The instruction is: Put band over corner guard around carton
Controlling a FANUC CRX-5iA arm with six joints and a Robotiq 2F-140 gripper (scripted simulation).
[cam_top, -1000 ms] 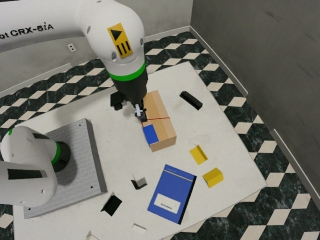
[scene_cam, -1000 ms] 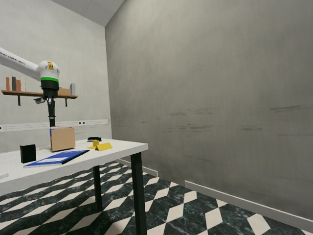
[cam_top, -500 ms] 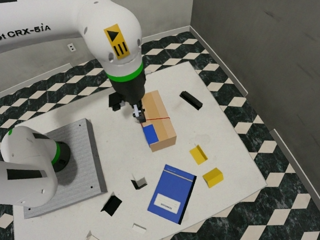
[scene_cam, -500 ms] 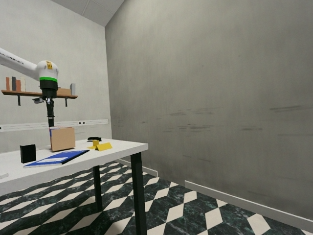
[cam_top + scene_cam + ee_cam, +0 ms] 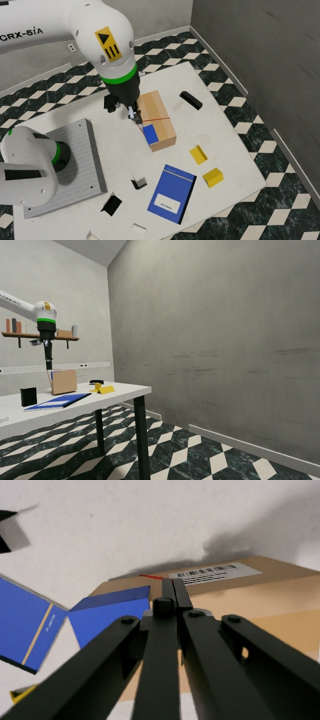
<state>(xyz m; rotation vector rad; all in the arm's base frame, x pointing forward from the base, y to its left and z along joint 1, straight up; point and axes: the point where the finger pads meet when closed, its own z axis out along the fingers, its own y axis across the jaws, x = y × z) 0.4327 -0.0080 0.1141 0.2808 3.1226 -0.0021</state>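
My gripper is now 6 cm to the left of the blue corner guard, 6 cm above it and 2 cm short of it. From my hand the other things lie so: blue book (31 cm to the right, 19 cm below, 3 cm ahead); small white piece (40 cm to the right, 18 cm below, 15 cm behind); carton (11 cm below, 7 cm ahead, 2 cm to the left).
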